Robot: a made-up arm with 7 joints. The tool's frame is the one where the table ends. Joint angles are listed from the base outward.
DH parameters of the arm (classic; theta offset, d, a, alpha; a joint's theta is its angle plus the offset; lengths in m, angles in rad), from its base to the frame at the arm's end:
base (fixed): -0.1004 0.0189 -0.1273 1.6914
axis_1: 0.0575 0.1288 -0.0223 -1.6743
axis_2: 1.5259 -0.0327 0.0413 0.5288
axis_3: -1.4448 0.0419 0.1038 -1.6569
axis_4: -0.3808 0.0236 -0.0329 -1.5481
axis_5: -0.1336 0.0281 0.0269 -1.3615
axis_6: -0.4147 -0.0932 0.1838 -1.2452
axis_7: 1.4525 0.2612 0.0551 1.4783
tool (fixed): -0.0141 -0.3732 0 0
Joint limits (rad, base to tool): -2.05..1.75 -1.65..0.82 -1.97..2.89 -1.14..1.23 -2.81..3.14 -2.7..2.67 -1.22..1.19
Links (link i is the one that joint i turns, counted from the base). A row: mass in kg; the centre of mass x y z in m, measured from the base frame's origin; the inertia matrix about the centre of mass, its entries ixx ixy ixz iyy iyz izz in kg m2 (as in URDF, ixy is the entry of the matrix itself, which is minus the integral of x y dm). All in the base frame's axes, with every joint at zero. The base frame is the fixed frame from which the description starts. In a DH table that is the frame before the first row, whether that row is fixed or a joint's. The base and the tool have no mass.
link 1: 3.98; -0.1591 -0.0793 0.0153; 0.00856 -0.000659 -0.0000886 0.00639 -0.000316 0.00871
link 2: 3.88; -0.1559 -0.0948 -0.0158; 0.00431 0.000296 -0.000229 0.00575 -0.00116 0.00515
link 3: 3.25; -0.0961 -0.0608 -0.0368; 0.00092 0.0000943 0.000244 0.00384 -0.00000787 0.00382
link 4: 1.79; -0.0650 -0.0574 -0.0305; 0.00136 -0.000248 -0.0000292 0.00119 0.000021 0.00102
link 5: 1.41; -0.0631 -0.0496 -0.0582; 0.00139 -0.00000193 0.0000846 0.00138 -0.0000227 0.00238
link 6: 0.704; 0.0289 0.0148 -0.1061; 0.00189 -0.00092 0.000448 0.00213 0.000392 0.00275
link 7: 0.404; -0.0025 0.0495 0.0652; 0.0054 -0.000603 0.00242 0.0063 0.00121 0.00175
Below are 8 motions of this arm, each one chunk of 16 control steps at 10 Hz.
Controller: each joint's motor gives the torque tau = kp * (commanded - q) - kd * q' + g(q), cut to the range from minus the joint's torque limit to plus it. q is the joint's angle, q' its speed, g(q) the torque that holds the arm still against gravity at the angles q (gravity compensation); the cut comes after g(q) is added. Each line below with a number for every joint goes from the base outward.
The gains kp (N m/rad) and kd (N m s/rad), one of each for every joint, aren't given. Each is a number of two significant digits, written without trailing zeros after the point. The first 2 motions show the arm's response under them.
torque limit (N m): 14 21 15 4.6 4.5 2.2 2.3
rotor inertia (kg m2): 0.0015 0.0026 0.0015 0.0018 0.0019 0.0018 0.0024
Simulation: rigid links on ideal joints. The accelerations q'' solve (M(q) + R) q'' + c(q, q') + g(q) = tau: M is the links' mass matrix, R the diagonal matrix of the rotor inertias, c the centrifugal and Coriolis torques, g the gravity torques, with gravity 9.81 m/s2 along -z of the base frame. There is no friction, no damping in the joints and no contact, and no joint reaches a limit. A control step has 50 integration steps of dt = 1/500 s. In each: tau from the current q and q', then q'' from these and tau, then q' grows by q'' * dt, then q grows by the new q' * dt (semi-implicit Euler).
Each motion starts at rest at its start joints. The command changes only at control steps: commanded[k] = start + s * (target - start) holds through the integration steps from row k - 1 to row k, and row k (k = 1, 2, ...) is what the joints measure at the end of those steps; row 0 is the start. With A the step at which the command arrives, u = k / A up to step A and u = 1 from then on. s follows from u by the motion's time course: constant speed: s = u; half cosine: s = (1 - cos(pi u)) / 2; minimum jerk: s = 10 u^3 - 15 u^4 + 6 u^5; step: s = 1 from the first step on.
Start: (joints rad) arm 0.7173 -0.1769 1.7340 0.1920 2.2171 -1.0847 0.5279
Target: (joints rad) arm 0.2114 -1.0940 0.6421 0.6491 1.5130 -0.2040 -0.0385
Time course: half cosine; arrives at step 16
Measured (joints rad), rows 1 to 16:
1: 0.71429 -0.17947 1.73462 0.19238 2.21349 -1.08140 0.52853
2: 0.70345 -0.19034 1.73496 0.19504 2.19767 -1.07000 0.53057
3: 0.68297 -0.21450 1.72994 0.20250 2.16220 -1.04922 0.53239
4: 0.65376 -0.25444 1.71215 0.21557 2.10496 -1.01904 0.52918
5: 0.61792 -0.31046 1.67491 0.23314 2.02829 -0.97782 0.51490
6: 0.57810 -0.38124 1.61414 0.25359 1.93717 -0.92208 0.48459
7: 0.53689 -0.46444 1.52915 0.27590 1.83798 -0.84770 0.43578
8: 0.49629 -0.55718 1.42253 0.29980 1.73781 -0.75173 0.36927
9: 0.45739 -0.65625 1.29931 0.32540 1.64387 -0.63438 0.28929
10: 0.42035 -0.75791 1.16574 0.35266 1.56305 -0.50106 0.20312
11: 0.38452 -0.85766 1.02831 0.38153 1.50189 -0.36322 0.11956
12: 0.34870 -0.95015 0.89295 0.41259 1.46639 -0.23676 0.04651
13: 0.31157 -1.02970 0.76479 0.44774 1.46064 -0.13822 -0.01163
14: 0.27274 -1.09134 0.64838 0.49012 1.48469 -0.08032 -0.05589
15: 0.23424 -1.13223 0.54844 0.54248 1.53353 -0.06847 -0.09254
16: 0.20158 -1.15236 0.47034 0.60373 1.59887 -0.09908 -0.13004
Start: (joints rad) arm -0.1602 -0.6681 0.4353 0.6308 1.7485 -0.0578 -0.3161
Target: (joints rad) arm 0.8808 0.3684 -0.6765 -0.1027 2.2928 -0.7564 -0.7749
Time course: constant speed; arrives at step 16
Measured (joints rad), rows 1 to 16:
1: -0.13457 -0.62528 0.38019 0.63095 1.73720 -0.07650 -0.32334
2: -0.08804 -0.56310 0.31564 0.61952 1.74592 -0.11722 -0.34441
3: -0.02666 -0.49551 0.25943 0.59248 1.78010 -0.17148 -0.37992
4: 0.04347 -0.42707 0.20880 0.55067 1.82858 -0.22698 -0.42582
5: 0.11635 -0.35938 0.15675 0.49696 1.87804 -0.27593 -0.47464
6: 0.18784 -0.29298 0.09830 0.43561 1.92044 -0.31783 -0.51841
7: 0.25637 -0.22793 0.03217 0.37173 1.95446 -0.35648 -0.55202
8: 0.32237 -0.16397 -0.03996 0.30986 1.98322 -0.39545 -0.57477
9: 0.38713 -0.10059 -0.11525 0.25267 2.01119 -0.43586 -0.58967
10: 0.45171 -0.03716 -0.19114 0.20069 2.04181 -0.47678 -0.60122
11: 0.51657 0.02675 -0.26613 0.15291 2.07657 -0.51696 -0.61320
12: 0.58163 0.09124 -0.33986 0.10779 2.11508 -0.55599 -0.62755
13: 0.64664 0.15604 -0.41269 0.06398 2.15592 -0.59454 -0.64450
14: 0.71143 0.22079 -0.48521 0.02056 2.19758 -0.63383 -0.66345
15: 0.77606 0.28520 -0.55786 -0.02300 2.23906 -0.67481 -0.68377
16: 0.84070 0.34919 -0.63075 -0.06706 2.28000 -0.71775 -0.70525
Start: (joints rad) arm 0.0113 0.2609 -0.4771 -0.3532 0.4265 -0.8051 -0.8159
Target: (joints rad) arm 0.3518 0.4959 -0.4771 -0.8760 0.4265 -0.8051 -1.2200
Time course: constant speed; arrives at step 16
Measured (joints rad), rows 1 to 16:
1: 0.01797 0.27016 -0.48396 -0.35710 0.42898 -0.81655 -0.81906
2: 0.03199 0.28326 -0.49183 -0.36502 0.43144 -0.83231 -0.83170
3: 0.05061 0.29661 -0.49739 -0.37877 0.43253 -0.84435 -0.85689
4: 0.07163 0.31018 -0.50075 -0.40026 0.43236 -0.85005 -0.89352
5: 0.09381 0.32420 -0.50237 -0.42961 0.43132 -0.84993 -0.93740
6: 0.11666 0.33863 -0.50244 -0.46526 0.42998 -0.84589 -0.98304
7: 0.13991 0.35335 -0.50114 -0.50499 0.42911 -0.83980 -1.02545
8: 0.16331 0.36828 -0.49874 -0.54670 0.42938 -0.83288 -1.06129
9: 0.18659 0.38339 -0.49560 -0.58894 0.43109 -0.82570 -1.08930
10: 0.20960 0.39862 -0.49213 -0.63094 0.43407 -0.81848 -1.11001
11: 0.23229 0.41392 -0.48870 -0.67244 0.43783 -0.81136 -1.12510
12: 0.25470 0.42920 -0.48558 -0.71337 0.44176 -0.80451 -1.13672
13: 0.27693 0.44441 -0.48293 -0.75371 0.44532 -0.79815 -1.14695
14: 0.29902 0.45954 -0.48080 -0.79333 0.44812 -0.79252 -1.15748
15: 0.32098 0.47458 -0.47920 -0.83203 0.44997 -0.78788 -1.16950
16: 0.34280 0.48956 -0.47805 -0.86957 0.45082 -0.78441 -1.18372

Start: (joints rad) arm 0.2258 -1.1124 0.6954 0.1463 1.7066 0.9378 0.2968
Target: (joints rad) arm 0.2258 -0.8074 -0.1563 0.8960 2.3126 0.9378 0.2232
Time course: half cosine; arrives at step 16
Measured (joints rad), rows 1 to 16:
1: 0.22642 -1.11026 0.69217 0.14848 1.70680 0.93735 0.29730
2: 0.22797 -1.10275 0.68093 0.15807 1.70917 0.93606 0.29946
3: 0.22966 -1.08865 0.65952 0.17986 1.71740 0.93430 0.30405
4: 0.23068 -1.06818 0.62699 0.21559 1.73473 0.93244 0.31067
5: 0.23073 -1.04255 0.58287 0.26429 1.76299 0.93049 0.31785
6: 0.22994 -1.01355 0.52703 0.32345 1.80252 0.92821 0.32358
7: 0.22869 -0.98318 0.45982 0.39002 1.85248 0.92561 0.32587
8: 0.22741 -0.95329 0.38229 0.46098 1.91133 0.92310 0.32306
9: 0.22638 -0.92533 0.29638 0.53353 1.97732 0.92142 0.31403
10: 0.22570 -0.90026 0.20501 0.60519 2.04852 0.92112 0.29820
11: 0.22524 -0.87859 0.11204 0.67368 2.12264 0.92220 0.27556
12: 0.22477 -0.86051 0.02196 0.73680 2.19668 0.92422 0.24672
13: 0.22406 -0.84614 -0.06050 0.79237 2.26691 0.92669 0.21306
14: 0.22301 -0.83566 -0.13088 0.83833 2.32923 0.92943 0.17690
15: 0.22169 -0.82936 -0.18538 0.87288 2.37970 0.93244 0.14126
16: 0.22029 -0.82757 -0.22114 0.89459 2.41499 0.93559 0.10940

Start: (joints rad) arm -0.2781 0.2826 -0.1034 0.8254 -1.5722 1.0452 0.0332
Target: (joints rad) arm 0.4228 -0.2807 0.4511 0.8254 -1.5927 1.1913 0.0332
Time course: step
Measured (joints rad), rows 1 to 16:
1: -0.06643 0.02793 0.25207 0.81011 -1.41723 1.02201 0.11019
2: 0.27007 -0.19278 0.46195 0.85712 -1.37330 1.05516 0.16864
3: 0.46402 -0.32277 0.46492 0.89986 -1.46776 1.10571 0.11032
4: 0.52078 -0.38010 0.39473 0.91688 -1.60210 1.18306 -0.01550
5: 0.50400 -0.39073 0.32316 0.90899 -1.70281 1.27739 -0.13316
6: 0.46303 -0.37858 0.27918 0.89481 -1.73552 1.35190 -0.18847
7: 0.42731 -0.35769 0.26919 0.88712 -1.70243 1.37938 -0.17116
8: 0.40870 -0.33473 0.28811 0.88329 -1.62710 1.35739 -0.10700
9: 0.40558 -0.31234 0.32598 0.87671 -1.54311 1.29987 -0.03210
10: 0.40985 -0.29156 0.37252 0.86655 -1.48325 1.22752 0.02662
11: 0.41480 -0.27342 0.41987 0.85560 -1.46502 1.16105 0.05819
12: 0.41848 -0.25934 0.46351 0.84421 -1.48620 1.11512 0.06483
13: 0.42172 -0.25058 0.50087 0.83077 -1.53317 1.09550 0.05534
14: 0.42498 -0.24743 0.52918 0.81542 -1.59004 1.09949 0.03964
15: 0.42746 -0.24912 0.54533 0.80119 -1.64284 1.11866 0.02644
16: 0.42830 -0.25422 0.54748 0.79213 -1.68098 1.14324 0.02198

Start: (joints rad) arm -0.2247 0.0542 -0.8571 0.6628 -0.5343 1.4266 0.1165
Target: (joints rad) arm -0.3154 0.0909 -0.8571 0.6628 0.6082 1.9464 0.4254
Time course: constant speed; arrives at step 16
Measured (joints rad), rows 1 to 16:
1: -0.22693 0.05598 -0.85396 0.66741 -0.51970 1.43640 0.12180
2: -0.23184 0.05992 -0.84544 0.67404 -0.47493 1.45919 0.13582
3: -0.23830 0.06481 -0.83468 0.67744 -0.40214 1.49022 0.15533
4: -0.24540 0.06926 -0.82658 0.67650 -0.31358 1.52597 0.17509
5: -0.25226 0.07220 -0.82459 0.67298 -0.22238 1.56463 0.19148
6: -0.25814 0.07330 -0.82942 0.66882 -0.13612 1.60459 0.20397
7: -0.26291 0.07302 -0.83941 0.66512 -0.05575 1.64392 0.21427
8: -0.26711 0.07220 -0.85175 0.66243 0.02144 1.68103 0.22465
9: -0.27146 0.07162 -0.86373 0.66108 0.09812 1.71512 0.23656
10: -0.27640 0.07171 -0.87343 0.66122 0.17499 1.74631 0.25035
11: -0.28192 0.07260 -0.87989 0.66269 0.25096 1.77544 0.26571
12: -0.28778 0.07427 -0.88292 0.66504 0.32453 1.80373 0.28232
13: -0.29374 0.07663 -0.88278 0.66754 0.39500 1.83241 0.30014
14: -0.29964 0.07960 -0.88003 0.66947 0.46283 1.86247 0.31937
15: -0.30547 0.08305 -0.87542 0.67023 0.52920 1.89451 0.34023
16: -0.31124 0.08680 -0.86982 0.66950 0.59543 1.92866 0.36273

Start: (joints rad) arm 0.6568 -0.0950 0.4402 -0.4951 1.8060 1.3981 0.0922
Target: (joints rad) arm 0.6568 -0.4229 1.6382 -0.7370 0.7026 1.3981 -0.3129
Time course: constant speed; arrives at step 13
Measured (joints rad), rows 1 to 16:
1: 0.65104 -0.11666 0.46869 -0.50150 1.79195 1.40856 0.09083
2: 0.64827 -0.14909 0.51804 -0.51551 1.75188 1.42070 0.08043
3: 0.64968 -0.18296 0.58118 -0.53447 1.68333 1.42722 0.05687
4: 0.65278 -0.21455 0.65692 -0.55432 1.59272 1.42599 0.02088
5: 0.65553 -0.24223 0.74504 -0.57201 1.49044 1.41849 -0.02367
6: 0.65703 -0.26549 0.84455 -0.58667 1.38528 1.40792 -0.07218
7: 0.65713 -0.28477 0.95317 -0.59919 1.28211 1.39725 -0.12114
8: 0.65625 -0.30127 1.06775 -0.61108 1.18241 1.38815 -0.16878
9: 0.65505 -0.31669 1.18479 -0.62362 1.08582 1.38100 -0.21482
10: 0.65414 -0.33285 1.30110 -0.63761 0.99154 1.37534 -0.25969
11: 0.65385 -0.35121 1.41401 -0.65331 0.89907 1.37050 -0.30386
12: 0.65415 -0.37256 1.52151 -0.67061 0.80846 1.36617 -0.34723
13: 0.65475 -0.39685 1.62246 -0.68903 0.72013 1.36260 -0.38894
14: 0.66023 -0.40647 1.69405 -0.70956 0.64262 1.35998 -0.42681
15: 0.66479 -0.40136 1.73513 -0.72614 0.58426 1.36488 -0.44853
16: 0.66709 -0.39345 1.75830 -0.73773 0.55318 1.37565 -0.44753

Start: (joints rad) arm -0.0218 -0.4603 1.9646 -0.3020 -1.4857 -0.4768 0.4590
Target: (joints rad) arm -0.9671 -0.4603 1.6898 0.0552 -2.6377 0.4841 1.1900
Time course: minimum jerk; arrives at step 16
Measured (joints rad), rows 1 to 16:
1: -0.02283 -0.46028 1.96435 -0.30218 -1.48716 -0.47663 0.45927
2: -0.02997 -0.46022 1.96248 -0.30329 -1.49768 -0.47455 0.46125
3: -0.04984 -0.46029 1.95668 -0.30552 -1.52835 -0.46458 0.46720
4: -0.08744 -0.46086 1.94495 -0.30743 -1.58717 -0.43815 0.47919
5: -0.14507 -0.46224 1.92649 -0.30626 -1.67504 -0.38820 0.49858
6: -0.22225 -0.46422 1.90181 -0.29879 -1.78585 -0.31213 0.52631
7: -0.31601 -0.46611 1.87227 -0.28166 -1.90955 -0.21224 0.56347
8: -0.42141 -0.46711 1.83972 -0.25173 -2.03566 -0.09412 0.61136
9: -0.53223 -0.46670 1.80604 -0.20685 -2.15507 0.03530 0.67082
10: -0.64156 -0.46494 1.77285 -0.14665 -2.26034 0.16851 0.74122
11: -0.74236 -0.46248 1.74129 -0.07316 -2.34657 0.29716 0.82006
12: -0.82812 -0.46044 1.71222 0.00853 -2.41337 0.41227 0.90307
13: -0.89401 -0.45988 1.68674 0.09006 -2.46562 0.50549 0.98432
14: -0.93818 -0.46110 1.66661 0.16097 -2.51020 0.57049 1.05706
15: -0.96225 -0.46349 1.65417 0.21121 -2.55101 0.60403 1.11544
16: -0.97122 -0.46581 1.65119 0.23397 -2.58713 0.60717 1.15693

